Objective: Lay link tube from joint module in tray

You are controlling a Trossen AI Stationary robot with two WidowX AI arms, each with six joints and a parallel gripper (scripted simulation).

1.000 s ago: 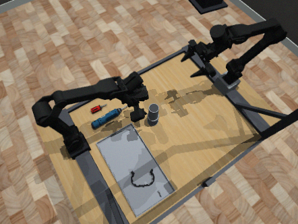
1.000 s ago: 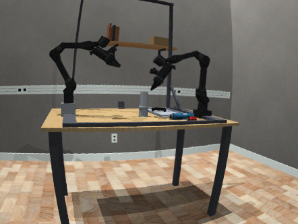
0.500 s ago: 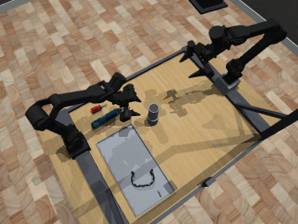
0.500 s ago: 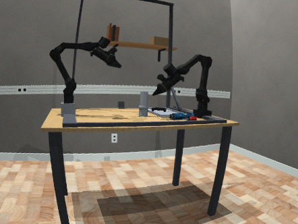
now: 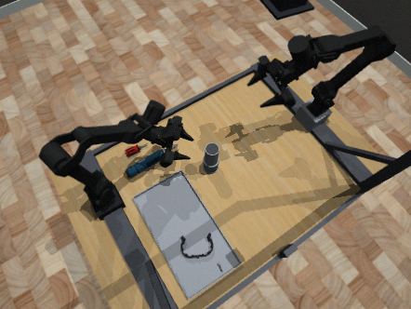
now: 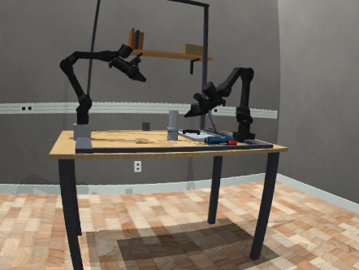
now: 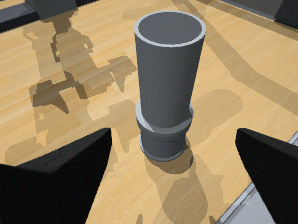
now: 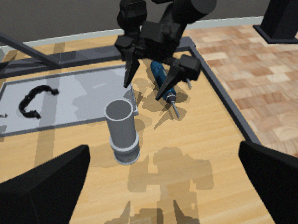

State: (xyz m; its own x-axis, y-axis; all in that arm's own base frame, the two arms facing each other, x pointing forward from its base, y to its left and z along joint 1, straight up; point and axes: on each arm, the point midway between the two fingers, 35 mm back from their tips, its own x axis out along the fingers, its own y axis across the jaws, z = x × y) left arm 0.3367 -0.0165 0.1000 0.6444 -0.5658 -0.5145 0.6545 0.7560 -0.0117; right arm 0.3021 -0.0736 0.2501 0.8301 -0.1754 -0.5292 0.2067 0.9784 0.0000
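My left gripper is now 5 cm past the grey link tube, 8 cm to the left of it and 4 cm above it. The rest, counted from my left hand: small red tool (14 cm ahead, 16 cm to the left, 14 cm below); then joint module (6 cm behind, 9 cm to the right, 12 cm below); then grey tray (25 cm behind, 11 cm to the left, 15 cm below).
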